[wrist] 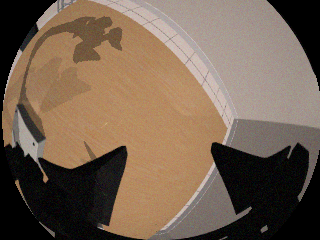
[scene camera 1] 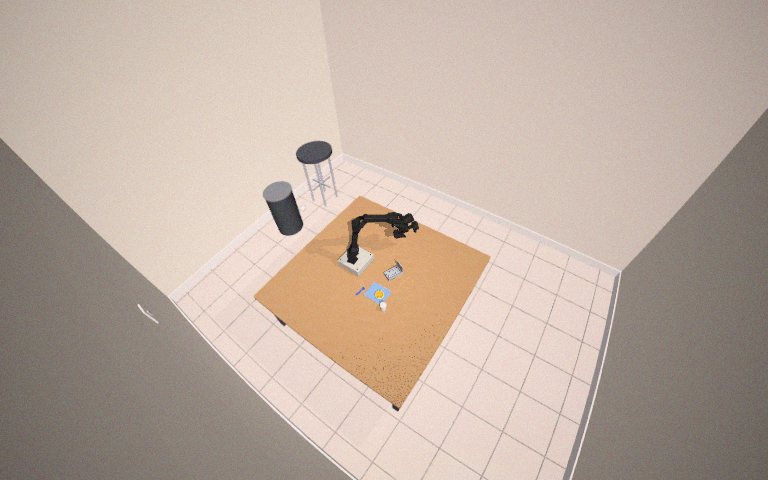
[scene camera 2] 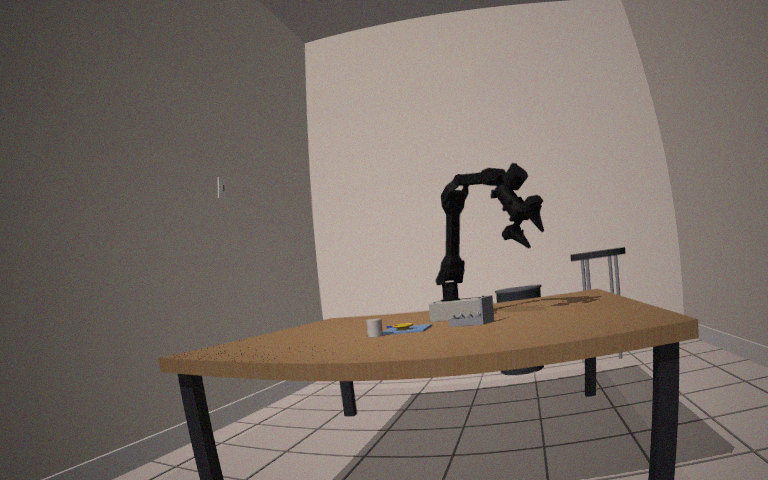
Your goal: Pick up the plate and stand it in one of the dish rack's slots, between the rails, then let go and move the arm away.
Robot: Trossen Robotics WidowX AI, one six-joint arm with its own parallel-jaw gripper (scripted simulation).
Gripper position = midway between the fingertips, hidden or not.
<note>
The gripper (scene camera 2: 536, 239) is open, with nothing in its grasp.
The gripper also shows in the wrist view (wrist: 170, 150).
</note>
